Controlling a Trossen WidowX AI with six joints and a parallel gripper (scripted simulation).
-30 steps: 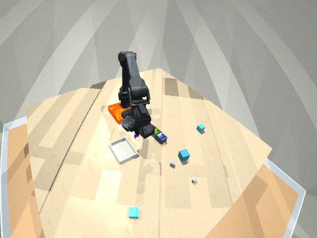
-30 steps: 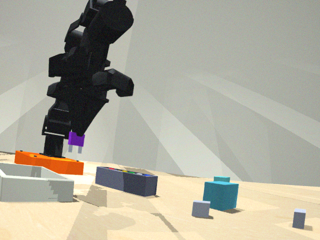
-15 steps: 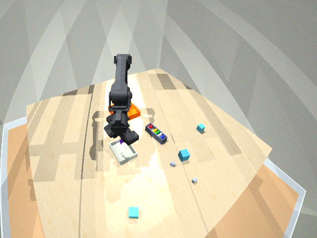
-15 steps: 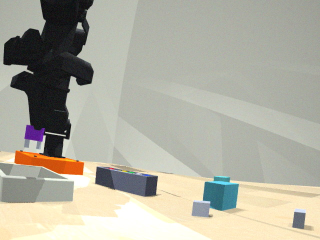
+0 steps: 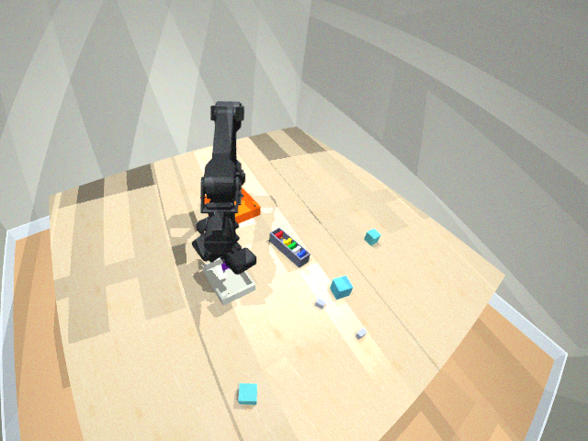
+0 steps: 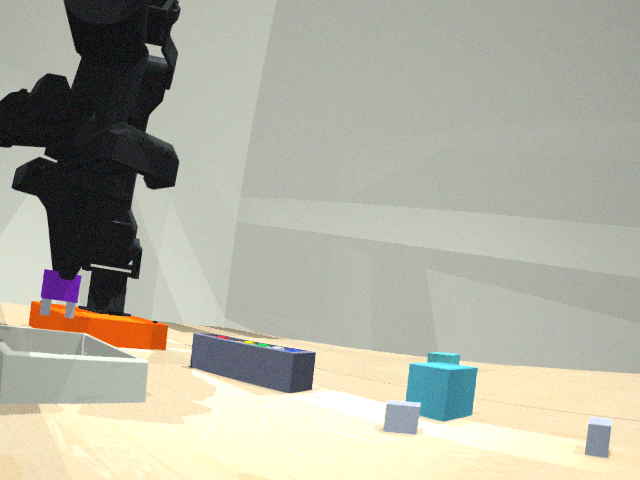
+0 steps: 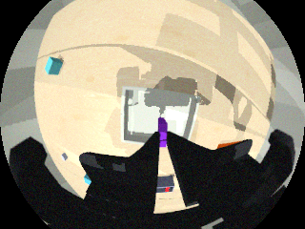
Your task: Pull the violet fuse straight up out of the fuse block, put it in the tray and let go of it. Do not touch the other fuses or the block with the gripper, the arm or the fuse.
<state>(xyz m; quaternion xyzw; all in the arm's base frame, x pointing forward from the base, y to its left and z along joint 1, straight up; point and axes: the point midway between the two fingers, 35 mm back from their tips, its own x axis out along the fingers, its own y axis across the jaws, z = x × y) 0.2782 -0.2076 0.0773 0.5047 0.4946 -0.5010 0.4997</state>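
Now: the violet fuse 1 cm below my gripper tip. Round my gripper tip: white tray (8 cm below).
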